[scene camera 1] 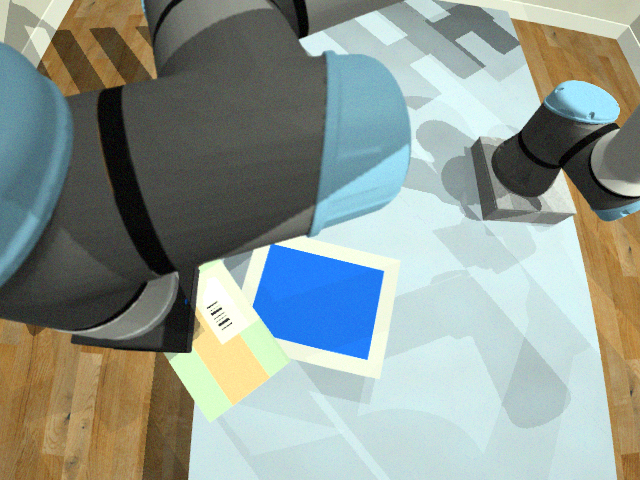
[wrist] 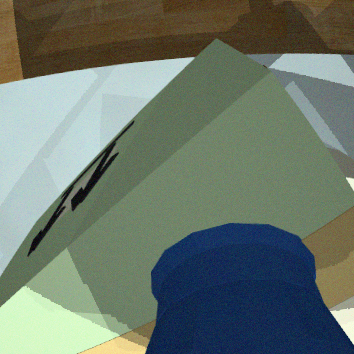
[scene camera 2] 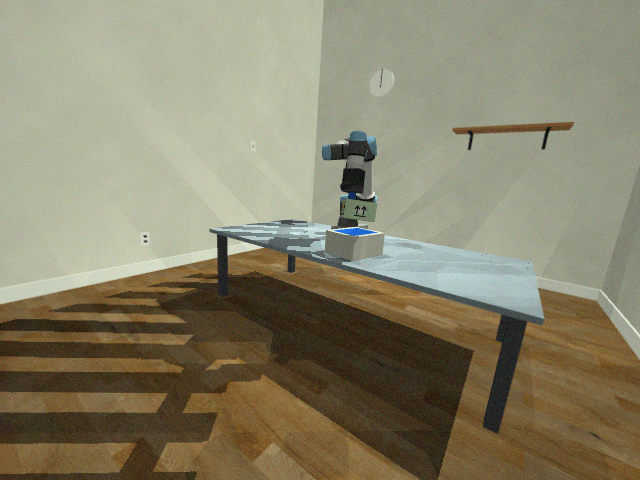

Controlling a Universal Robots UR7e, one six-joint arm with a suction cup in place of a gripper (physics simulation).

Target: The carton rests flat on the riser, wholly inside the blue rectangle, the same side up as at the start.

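Frame: origin at the arm's base, x back, y right, z up, level; metres.
Seen in the pictures: hand, tool point: (wrist: 228, 242) (scene camera 2: 350, 202); arm's base, link origin: (scene camera 1: 521, 169) (scene camera 2: 347, 225).
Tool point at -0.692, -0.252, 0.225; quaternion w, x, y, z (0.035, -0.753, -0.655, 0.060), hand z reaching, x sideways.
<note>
Pixels of each thing's top centre, then the offset from my tool point to it, as dx, dy, dz. Level surfaces: height alone.
- carton, top centre: (scene camera 1: 202, 335) (scene camera 2: 359, 198) +0.035, -0.027, +0.019
- cream riser, top centre: (scene camera 1: 317, 300) (scene camera 2: 355, 231) +0.171, +0.019, -0.164
- blue rectangle, top centre: (scene camera 1: 317, 300) (scene camera 2: 355, 231) +0.171, +0.019, -0.164
- pale blue table, surface height: dz -0.284
The carton (scene camera 1: 232, 361) (scene camera 2: 360, 211) (wrist: 200, 180) is light green with an orange band and a white barcode label on top. Two arrows on its side point up. It hangs off the table from my suction cup (scene camera 2: 352, 195) (wrist: 233, 250), which is on its top face, so my gripper is shut on the carton. In scene camera 1 the arm hides the cup and part of the carton. The cream riser (scene camera 1: 384, 310) (scene camera 2: 340, 246) bears the blue rectangle (scene camera 1: 320, 304) (scene camera 2: 355, 231). In scene camera 1 the carton overlaps the riser's left edge; in scene camera 2 it shows above and behind the riser.
The pale blue table (scene camera 1: 465, 382) (scene camera 2: 465, 273) bears the riser and the arm's grey base block (scene camera 1: 527, 214). The table's left edge runs below the carton in scene camera 1. The large arm links cover the upper left of that view. A wooden wall shelf (scene camera 2: 511, 128) is on the back wall.
</note>
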